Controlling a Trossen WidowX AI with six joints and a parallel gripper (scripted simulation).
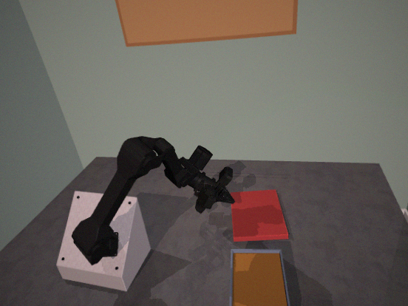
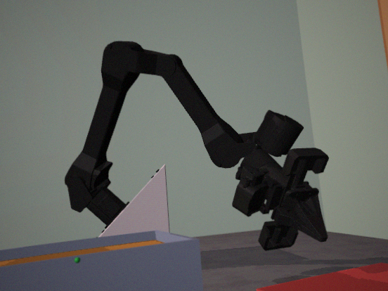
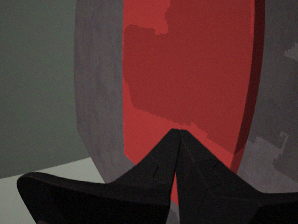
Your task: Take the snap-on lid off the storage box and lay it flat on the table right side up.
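Right now my gripper tip is 70 mm short of the red lid, 10 mm to the right of it and 50 mm above it. The rest, counted from my gripper tip: storage box 80 mm ahead, 330 mm to the right, 10 mm below.
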